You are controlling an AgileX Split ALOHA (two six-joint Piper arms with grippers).
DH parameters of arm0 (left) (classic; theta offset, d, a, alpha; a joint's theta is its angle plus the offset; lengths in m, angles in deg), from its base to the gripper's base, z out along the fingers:
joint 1: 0 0.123 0 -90
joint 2: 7.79 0 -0.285 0
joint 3: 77.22 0 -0.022 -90
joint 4: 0 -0.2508 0 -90
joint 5: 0 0 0.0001 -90
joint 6: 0 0.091 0 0
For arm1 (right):
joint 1: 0 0.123 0 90
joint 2: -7.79 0 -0.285 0
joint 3: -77.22 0 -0.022 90
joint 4: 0 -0.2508 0 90
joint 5: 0 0 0.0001 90
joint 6: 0 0.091 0 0
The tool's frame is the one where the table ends.
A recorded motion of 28 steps. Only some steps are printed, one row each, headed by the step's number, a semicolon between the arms.
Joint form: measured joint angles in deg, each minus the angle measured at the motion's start. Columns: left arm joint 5, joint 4, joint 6, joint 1, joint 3, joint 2; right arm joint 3, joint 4, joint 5, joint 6, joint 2, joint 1.
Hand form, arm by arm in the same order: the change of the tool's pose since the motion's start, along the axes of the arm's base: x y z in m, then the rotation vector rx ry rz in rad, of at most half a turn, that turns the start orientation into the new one. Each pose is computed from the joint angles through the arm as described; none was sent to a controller.
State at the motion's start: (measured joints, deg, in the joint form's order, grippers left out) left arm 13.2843 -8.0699 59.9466 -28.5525 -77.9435 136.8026; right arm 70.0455 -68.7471 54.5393 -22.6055 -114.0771 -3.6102
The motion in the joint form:
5: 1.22 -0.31 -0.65 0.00 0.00 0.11; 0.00 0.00 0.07 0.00 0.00 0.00
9: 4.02 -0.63 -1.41 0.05 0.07 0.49; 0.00 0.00 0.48 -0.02 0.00 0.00
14: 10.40 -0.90 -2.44 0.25 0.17 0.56; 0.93 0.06 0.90 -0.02 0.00 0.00
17: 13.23 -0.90 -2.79 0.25 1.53 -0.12; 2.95 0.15 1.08 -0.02 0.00 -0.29
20: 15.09 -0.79 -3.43 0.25 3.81 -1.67; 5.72 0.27 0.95 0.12 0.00 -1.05
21: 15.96 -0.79 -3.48 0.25 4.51 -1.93; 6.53 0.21 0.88 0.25 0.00 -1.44
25: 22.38 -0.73 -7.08 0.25 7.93 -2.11; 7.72 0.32 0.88 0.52 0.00 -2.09
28: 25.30 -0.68 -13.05 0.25 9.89 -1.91; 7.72 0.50 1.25 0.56 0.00 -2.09
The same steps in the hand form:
5: 0.0007 -0.0008 0.0006 -0.0159 -0.0127 0.0011; -0.0001 0.0001 0.0000 0.0007 0.0004 0.0009
9: 0.0022 -0.0020 0.0006 -0.0464 -0.0415 0.0015; -0.0006 0.0004 0.0003 0.0050 0.0025 0.0063
14: 0.0067 -0.0044 0.0079 -0.1199 -0.1224 0.0009; 0.0020 0.0006 0.0042 0.0075 -0.0113 0.0123
17: 0.0041 -0.0038 0.0117 -0.1475 -0.1490 -0.0003; 0.0085 -0.0017 0.0126 0.0056 -0.0454 0.0107
20: -0.0015 -0.0011 0.0175 -0.1692 -0.1585 0.0047; 0.0176 -0.0078 0.0243 -0.0008 -0.0924 -0.0043
21: -0.0034 -0.0003 0.0179 -0.1751 -0.1635 0.0038; 0.0204 -0.0108 0.0279 -0.0013 -0.1053 -0.0139
25: -0.0126 0.0032 0.0146 -0.2595 -0.1744 0.0292; 0.0241 -0.0158 0.0330 -0.0036 -0.1223 -0.0267
28: -0.0189 0.0060 0.0095 -0.3462 -0.1328 0.0819; 0.0235 -0.0155 0.0330 -0.0023 -0.1195 -0.0204

